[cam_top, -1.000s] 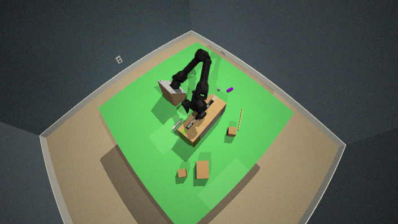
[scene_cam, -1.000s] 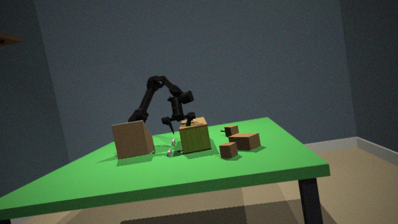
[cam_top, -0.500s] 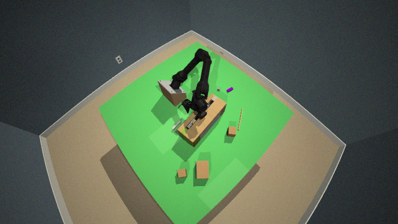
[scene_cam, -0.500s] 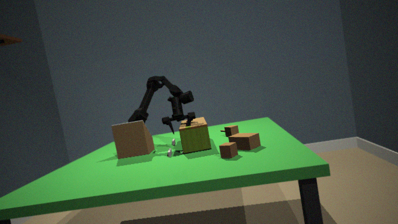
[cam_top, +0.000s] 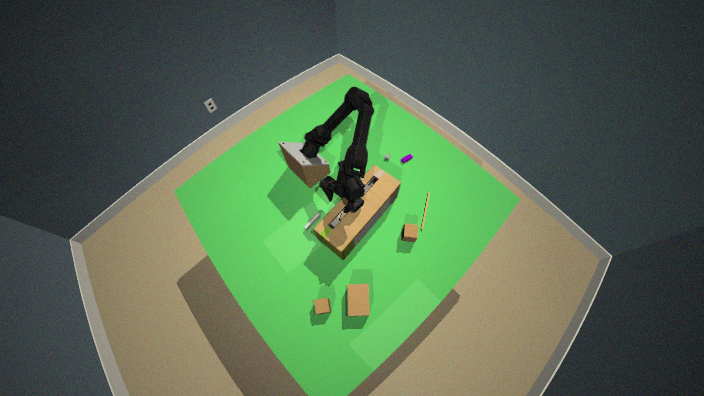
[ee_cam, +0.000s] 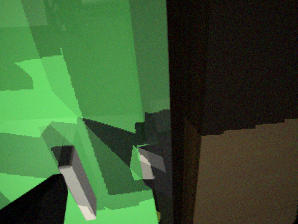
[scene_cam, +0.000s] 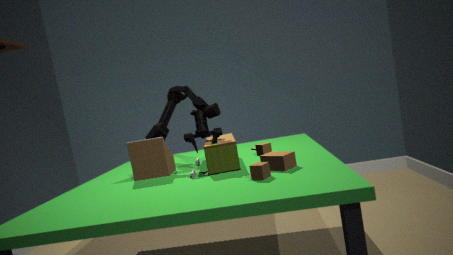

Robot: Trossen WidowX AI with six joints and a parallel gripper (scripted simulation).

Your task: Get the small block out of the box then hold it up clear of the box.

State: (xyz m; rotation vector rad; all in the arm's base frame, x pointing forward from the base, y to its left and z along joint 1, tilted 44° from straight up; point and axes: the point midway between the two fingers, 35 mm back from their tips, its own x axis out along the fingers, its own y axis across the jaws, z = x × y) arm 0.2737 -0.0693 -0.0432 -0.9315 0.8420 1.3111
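Right now my gripper tip is 60 mm short of the block and 20 mm to the left of it. From my gripper tip the other things lie so: box: 50 mm to the left, 30 mm ahead, 20 mm below; grey piece: 390 mm to the left, 80 mm below, 40 mm behind; thin wooden rod: 280 mm ahead, 270 mm to the left, 80 mm below.
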